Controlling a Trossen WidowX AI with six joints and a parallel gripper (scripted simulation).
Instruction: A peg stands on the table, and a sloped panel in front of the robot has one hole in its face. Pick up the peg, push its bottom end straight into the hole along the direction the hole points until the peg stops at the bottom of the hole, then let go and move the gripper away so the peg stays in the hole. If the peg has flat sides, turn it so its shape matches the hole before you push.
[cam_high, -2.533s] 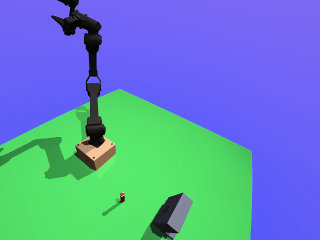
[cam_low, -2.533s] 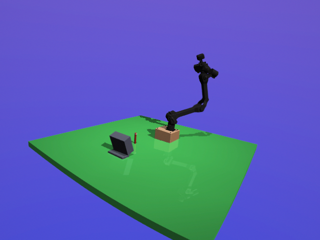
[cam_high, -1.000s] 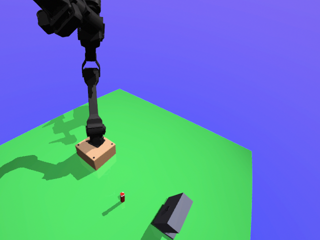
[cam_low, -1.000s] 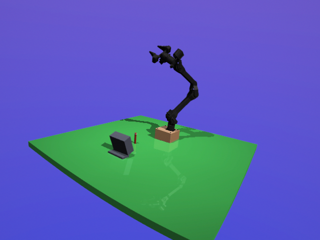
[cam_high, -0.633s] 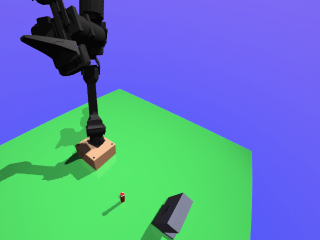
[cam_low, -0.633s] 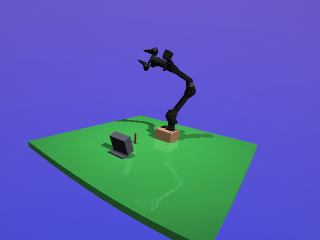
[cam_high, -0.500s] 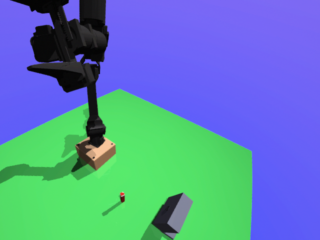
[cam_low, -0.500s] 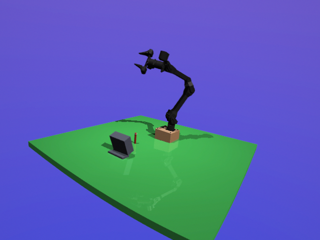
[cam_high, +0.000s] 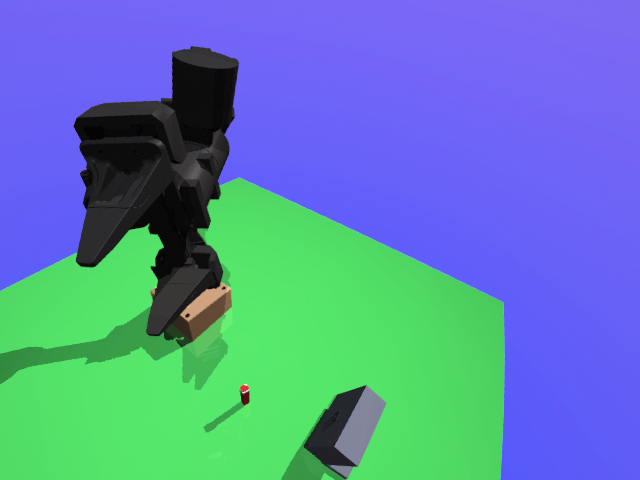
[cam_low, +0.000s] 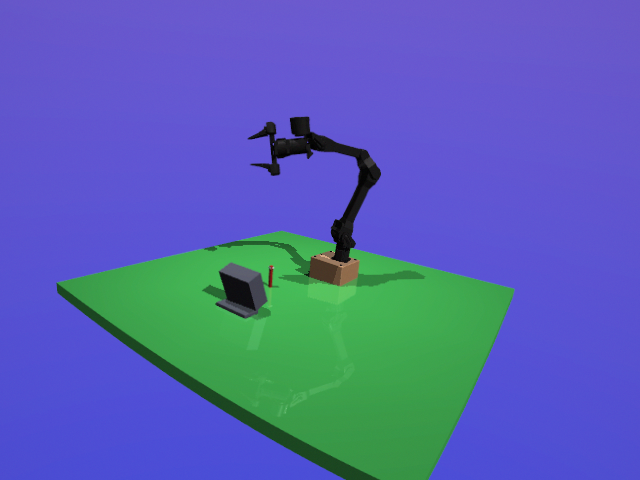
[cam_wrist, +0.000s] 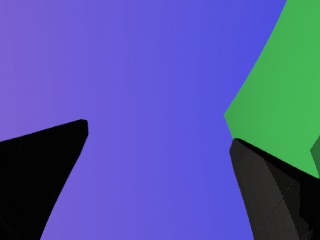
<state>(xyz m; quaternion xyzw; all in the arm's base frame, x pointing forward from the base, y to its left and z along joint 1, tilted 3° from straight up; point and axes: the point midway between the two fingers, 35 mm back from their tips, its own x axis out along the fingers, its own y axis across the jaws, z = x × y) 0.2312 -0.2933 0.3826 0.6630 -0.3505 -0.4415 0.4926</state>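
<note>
My gripper tip is now 42 cm above the red peg, 13 cm to the right of it and 1 cm short of it. Round my gripper tip: grey sloped panel 40 cm below, 22 cm ahead, 14 cm to the left; then thin grey foot 47 cm below, 25 cm ahead, 14 cm to the left.
</note>
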